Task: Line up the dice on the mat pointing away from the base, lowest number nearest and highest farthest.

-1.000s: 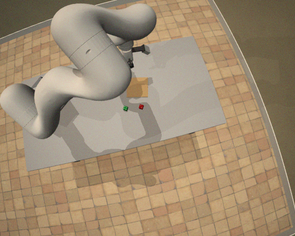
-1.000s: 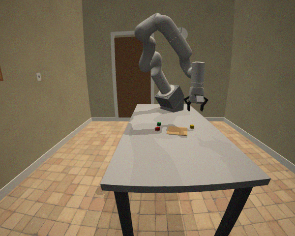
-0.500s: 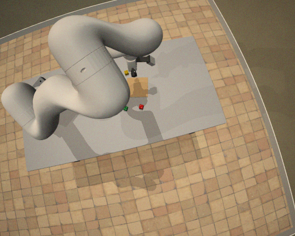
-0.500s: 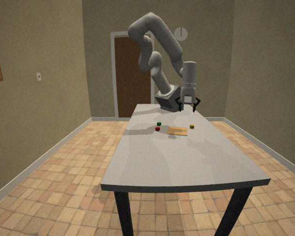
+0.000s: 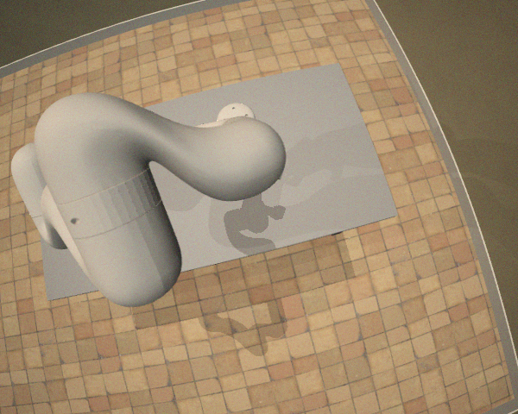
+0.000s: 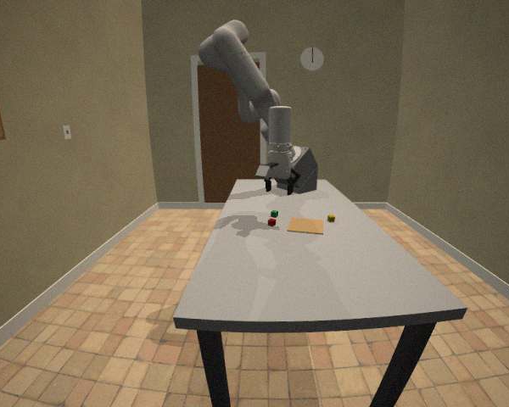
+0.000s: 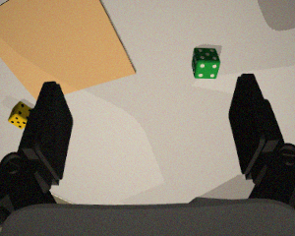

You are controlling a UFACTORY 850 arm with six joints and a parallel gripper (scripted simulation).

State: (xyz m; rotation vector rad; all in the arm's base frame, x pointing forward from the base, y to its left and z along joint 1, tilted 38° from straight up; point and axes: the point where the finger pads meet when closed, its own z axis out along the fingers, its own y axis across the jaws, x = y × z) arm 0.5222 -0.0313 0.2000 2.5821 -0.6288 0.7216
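Right now my hand is 14 cm above the red die, 3 cm to the left of it and 1 cm past it. The rest, counted from my hand: green die (14 cm below, 10 cm behind); then yellow die (24 cm to the left, 14 cm below, 3 cm behind); then mat (15 cm below, 12 cm to the left, 1 cm ahead).
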